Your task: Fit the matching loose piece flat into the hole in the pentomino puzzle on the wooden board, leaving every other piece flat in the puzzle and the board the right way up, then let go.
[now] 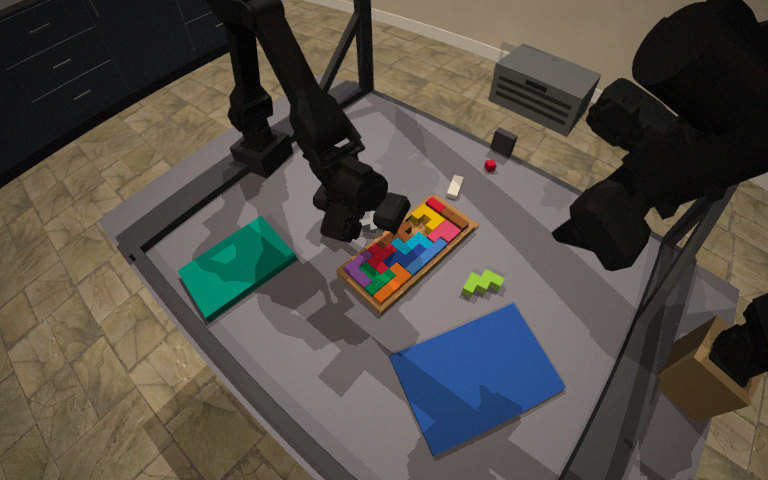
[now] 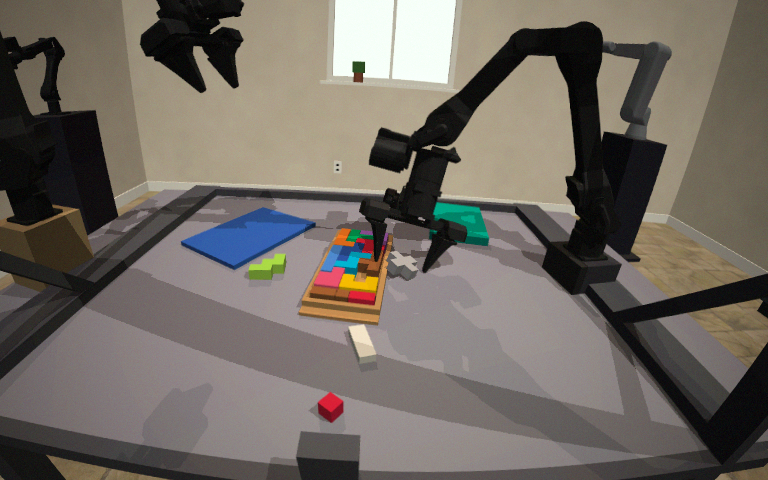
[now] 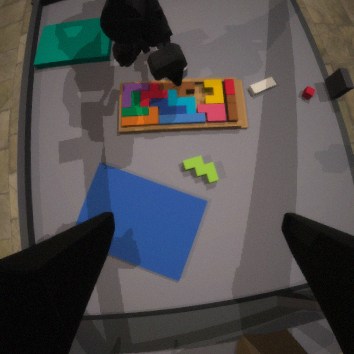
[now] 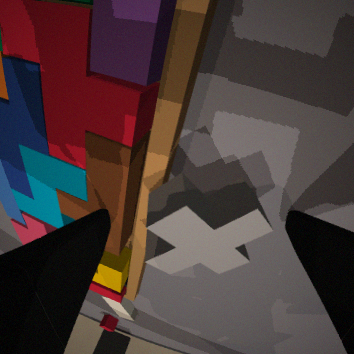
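Seen in the pictures: left gripper, fingertip midpoint: (image 2: 221, 89) (image 3: 199, 220); right gripper, fingertip midpoint: (image 1: 376, 226) (image 2: 400, 266) (image 4: 200, 218); left arm's base at its link origin: (image 1: 732, 358) (image 2: 35, 216); right arm's base at its link origin: (image 1: 258, 140) (image 2: 584, 252).
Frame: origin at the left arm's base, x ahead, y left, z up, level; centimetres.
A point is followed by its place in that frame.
Note:
The wooden puzzle board (image 1: 428, 267) {y 20.1, x 45.5, z -9.8 cm} (image 2: 339, 311) {y 6.9, x 52.5, z -10.8 cm} (image 3: 242, 107) {y 6.0, x 51.4, z -10.8 cm} (image 4: 165, 120) {y 25.5, x 56.0, z -9.8 cm} lies flat, with coloured pieces in it and a hole (image 1: 417, 229) {y 15.4, x 53.8, z -10.9 cm} (image 2: 362, 276) {y 17.4, x 53.2, z -10.8 cm} (image 3: 200, 92) {y 15.3, x 54.4, z -10.8 cm} beside the yellow and brown pieces. A grey plus-shaped piece (image 1: 369, 222) {y 22.5, x 59.8, z -8.9 cm} (image 2: 402, 265) {y 19.7, x 59.6, z -8.8 cm} (image 4: 207, 240) {y 21.9, x 59.4, z -8.7 cm} lies beside the board's long edge. A lime zigzag piece (image 1: 483, 281) {y 14.6, x 37.1, z -9.6 cm} (image 2: 267, 267) {y 13.0, x 37.7, z -9.5 cm} (image 3: 201, 168) {y 14.6, x 37.0, z -9.5 cm} lies on the board's other side. My right gripper (image 2: 401, 264) {y 21.5, x 59.0, z -10.1 cm} (image 4: 200, 218) {y 21.5, x 59.0, z -10.1 cm} is open above the plus piece, one finger by the board's rim, the other beyond the piece. My left gripper (image 2: 219, 88) {y 17.1, x 28.9, z 18.6 cm} (image 3: 199, 220) {y 17.1, x 28.9, z 18.6 cm} is open and empty, high above the table.
A blue slab (image 1: 478, 373) {y 26.8, x 26.2, z -10.5 cm} (image 2: 249, 236) {y 24.4, x 27.3, z -10.5 cm} (image 3: 150, 225) {y 23.9, x 25.3, z -10.5 cm} lies past the lime piece. A teal slab (image 1: 237, 266) {y 47.7, x 67.7, z -9.6 cm} (image 2: 465, 220) {y 47.0, x 70.7, z -9.6 cm} (image 3: 75, 45) {y 46.3, x 66.5, z -9.6 cm} lies behind my right gripper. A cream block (image 1: 454, 186) {y 1.8, x 57.1, z -10.2 cm} (image 2: 361, 343) {y 0.6, x 57.4, z -10.2 cm}, a red cube (image 1: 490, 165) {y -9.0, x 56.3, z -9.6 cm} (image 2: 330, 406) {y -10.3, x 56.9, z -9.5 cm} and a dark block (image 1: 503, 142) {y -15.7, x 58.4, z -7.6 cm} (image 2: 328, 452) {y -17.5, x 59.2, z -5.8 cm} stand off the board's end.

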